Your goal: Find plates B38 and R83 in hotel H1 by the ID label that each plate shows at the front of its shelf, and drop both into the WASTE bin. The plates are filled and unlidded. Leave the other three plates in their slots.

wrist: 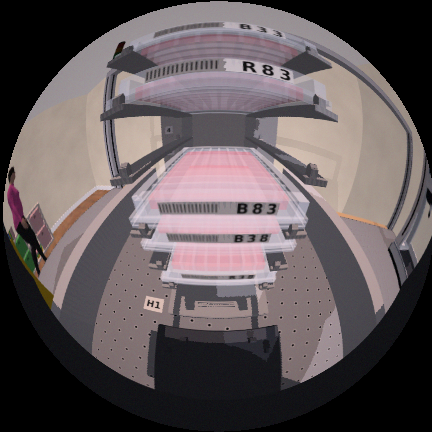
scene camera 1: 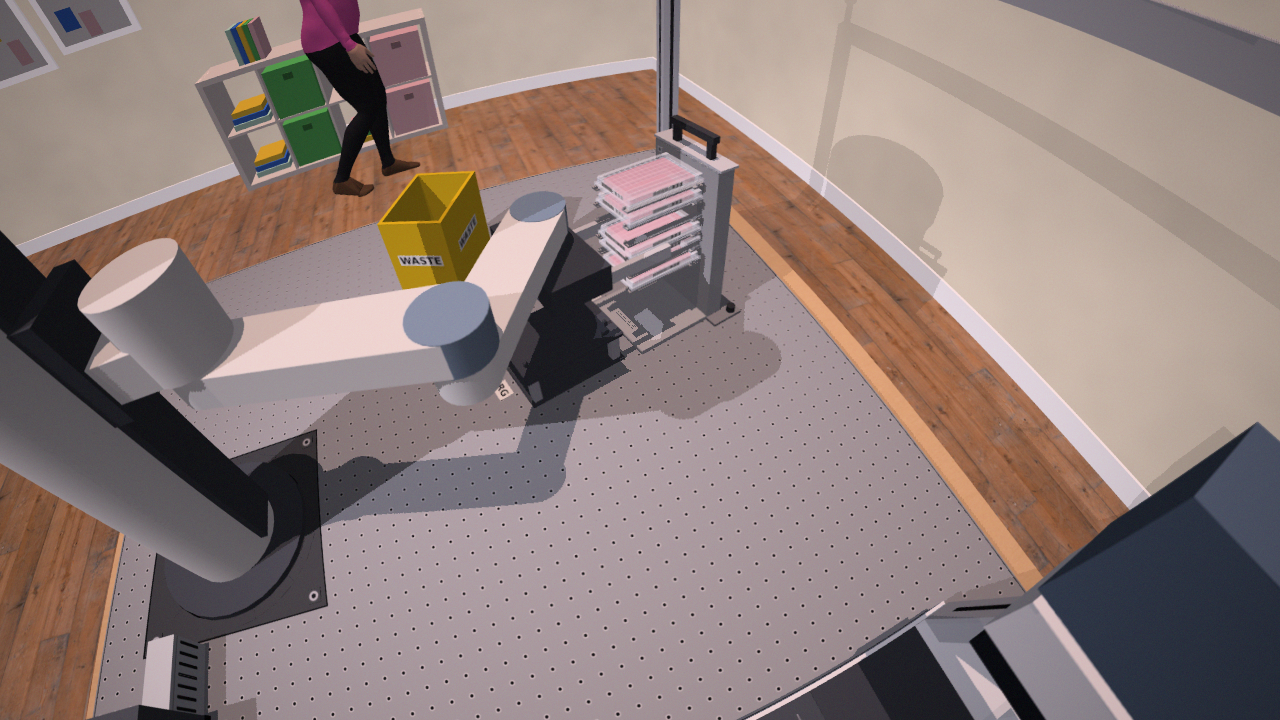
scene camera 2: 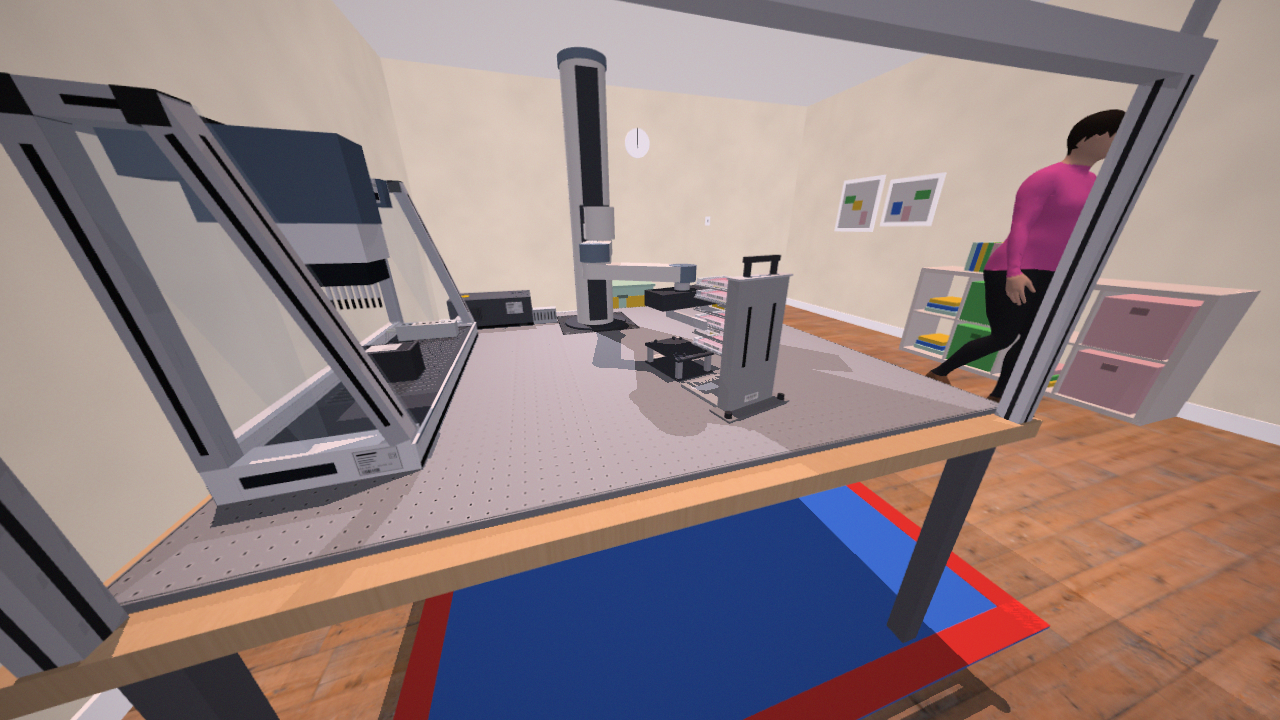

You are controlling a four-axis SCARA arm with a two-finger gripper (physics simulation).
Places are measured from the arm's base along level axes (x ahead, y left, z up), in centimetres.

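Pixels of known places: gripper, fingertip midpoint: [wrist: 218,175] [scene camera 1: 646,231]; arm's base, origin of the base link: [scene camera 1: 240,539] [scene camera 2: 595,324].
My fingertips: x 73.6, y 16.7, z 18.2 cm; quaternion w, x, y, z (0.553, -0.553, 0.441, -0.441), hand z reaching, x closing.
Observation:
For each thing: its top centre in the pictures, then the offset to it from my fingertips. "*": a spot on its surface instead.
- plate B38, middle of its top: [wrist: 218,178] [scene camera 1: 649,233] dx +0.7, dy +0.2, dz -0.5 cm
- plate B83, middle of its top: [wrist: 218,158] [scene camera 1: 649,223] [scene camera 2: 726,317] dx +0.6, dy +0.2, dz +1.2 cm
- Plate R83, middle of its top: [wrist: 218,90] [scene camera 1: 649,191] [scene camera 2: 729,292] dx +0.6, dy +0.2, dz +6.8 cm
- Plate B33, middle of its top: [wrist: 218,63] [scene camera 1: 649,174] [scene camera 2: 730,279] dx +0.6, dy +0.2, dz +9.7 cm
- lowest plate, middle of its top: [wrist: 218,216] [scene camera 1: 649,253] [scene camera 2: 724,341] dx +0.6, dy +0.2, dz -4.4 cm
- yellow WASTE bin, middle of its top: [scene camera 1: 427,196] dx -30.0, dy +22.6, dz +3.1 cm
- handle, surface spot: [scene camera 1: 695,134] [scene camera 2: 756,260] * dx +8.0, dy +0.9, dz +14.3 cm
- large framed machine, surface spot: [scene camera 2: 295,214] * dx +4.3, dy -70.5, dz +22.0 cm
My gripper [wrist: 218,175] [scene camera 1: 633,259] reaches into hotel H1 [scene camera 1: 718,237] [scene camera 2: 753,344] [wrist: 218,129] and is shut on plate B38 [wrist: 200,238]. B38 is level, raised above its shelf brackets, close under plate B83 [wrist: 218,192]. The fingertips are hidden behind the plates. Plate R83 [wrist: 218,89] sits higher in the hotel, with an empty slot between it and B83. Plate B33 [wrist: 218,45] is at the top. The lowest plate [wrist: 218,257] has a partly hidden label. The yellow WASTE bin [scene camera 1: 414,240] [wrist: 45,296] stands left of the hotel.
A black stand [scene camera 1: 572,353] [scene camera 2: 680,349] [wrist: 217,357] is on the table under the arm, in front of the hotel. A black carry handle [scene camera 1: 695,134] [scene camera 2: 761,261] tops the hotel. A large framed machine [scene camera 2: 295,214] is at the table's other side. A person [scene camera 1: 358,89] [scene camera 2: 1042,223] walks behind the table.

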